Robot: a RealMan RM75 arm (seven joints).
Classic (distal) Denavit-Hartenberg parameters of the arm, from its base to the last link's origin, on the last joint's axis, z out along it. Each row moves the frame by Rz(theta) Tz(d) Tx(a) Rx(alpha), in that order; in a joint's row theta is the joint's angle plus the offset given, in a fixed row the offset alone. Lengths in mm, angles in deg.
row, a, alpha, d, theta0
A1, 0, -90, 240.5, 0
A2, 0, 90, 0, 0
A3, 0, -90, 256, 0
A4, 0, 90, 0, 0
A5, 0, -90, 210, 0
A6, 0, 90, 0, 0
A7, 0, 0, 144, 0
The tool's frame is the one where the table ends.
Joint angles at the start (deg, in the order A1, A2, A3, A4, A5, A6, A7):
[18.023 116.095 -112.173 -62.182 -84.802 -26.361 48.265]
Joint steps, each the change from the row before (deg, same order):
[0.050 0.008 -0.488 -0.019 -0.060 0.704 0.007]
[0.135 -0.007 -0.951 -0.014 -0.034 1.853 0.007]
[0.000 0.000 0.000 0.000 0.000 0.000 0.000]
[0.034 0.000 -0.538 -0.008 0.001 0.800 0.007]
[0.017 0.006 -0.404 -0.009 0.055 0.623 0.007]
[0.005 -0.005 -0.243 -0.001 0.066 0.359 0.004]
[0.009 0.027 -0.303 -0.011 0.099 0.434 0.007]
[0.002 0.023 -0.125 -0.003 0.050 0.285 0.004]
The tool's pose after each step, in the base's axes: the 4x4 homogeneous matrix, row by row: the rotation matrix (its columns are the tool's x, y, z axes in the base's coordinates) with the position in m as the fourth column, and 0 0 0 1 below. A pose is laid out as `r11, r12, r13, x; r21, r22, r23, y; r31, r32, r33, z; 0, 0, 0, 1`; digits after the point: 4 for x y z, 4 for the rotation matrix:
0.9103, 0.3857, -0.1502, 0.1974; 0.3988, -0.7201, 0.5678, 0.3336; 0.1109, -0.5767, -0.8094, -0.0960; 0, 0, 0, 1
0.9088, 0.3923, -0.1417, 0.1972; 0.3973, -0.7105, 0.5808, 0.3344; 0.1272, -0.5841, -0.8016, -0.0974; 0, 0, 0, 1
0.9088, 0.3923, -0.1417, 0.1972; 0.3973, -0.7105, 0.5808, 0.3344; 0.1272, -0.5841, -0.8016, -0.0974; 0, 0, 0, 1
0.9079, 0.3957, -0.1381, 0.1971; 0.3972, -0.7073, 0.5848, 0.3342; 0.1337, -0.5858, -0.7993, -0.0985; 0, 0, 0, 1
0.9077, 0.3972, -0.1357, 0.1970; 0.3964, -0.7049, 0.5882, 0.3341; 0.1379, -0.5877, -0.7972, -0.0993; 0, 0, 0, 1
0.9077, 0.3976, -0.1344, 0.1970; 0.3956, -0.7037, 0.5901, 0.3340; 0.1401, -0.5888, -0.7961, -0.0998; 0, 0, 0, 1
0.9078, 0.3976, -0.1335, 0.1967; 0.3948, -0.7025, 0.5922, 0.3338; 0.1417, -0.5903, -0.7947, -0.1005; 0, 0, 0, 1
0.9081, 0.3972, -0.1327, 0.1966; 0.3935, -0.7013, 0.5944, 0.3339; 0.1430, -0.5920, -0.7931, -0.1007; 0, 0, 0, 1

